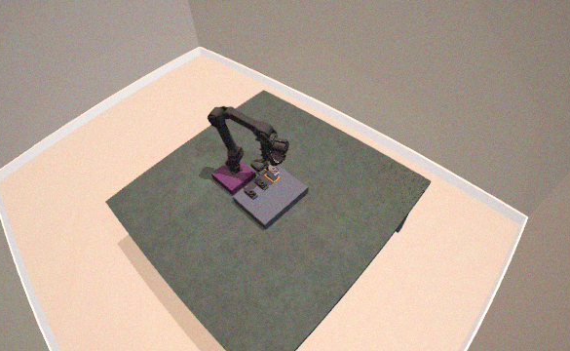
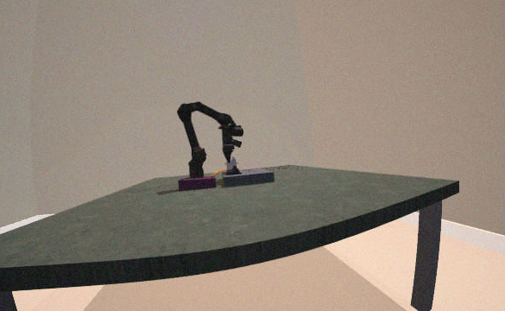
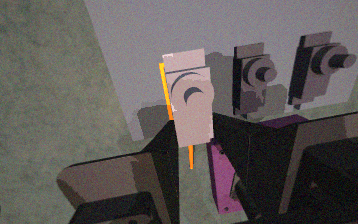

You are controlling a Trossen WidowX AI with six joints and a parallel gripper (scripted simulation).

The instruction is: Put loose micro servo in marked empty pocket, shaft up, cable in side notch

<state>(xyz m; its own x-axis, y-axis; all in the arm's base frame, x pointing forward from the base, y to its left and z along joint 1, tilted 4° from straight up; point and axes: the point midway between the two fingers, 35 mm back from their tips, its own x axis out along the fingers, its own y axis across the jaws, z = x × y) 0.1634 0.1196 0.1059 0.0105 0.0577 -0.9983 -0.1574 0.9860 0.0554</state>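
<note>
Now: the grey deck 130 mm ahead of my gripper tip, 80 mm below it and 60 mm to the right of it.
</note>
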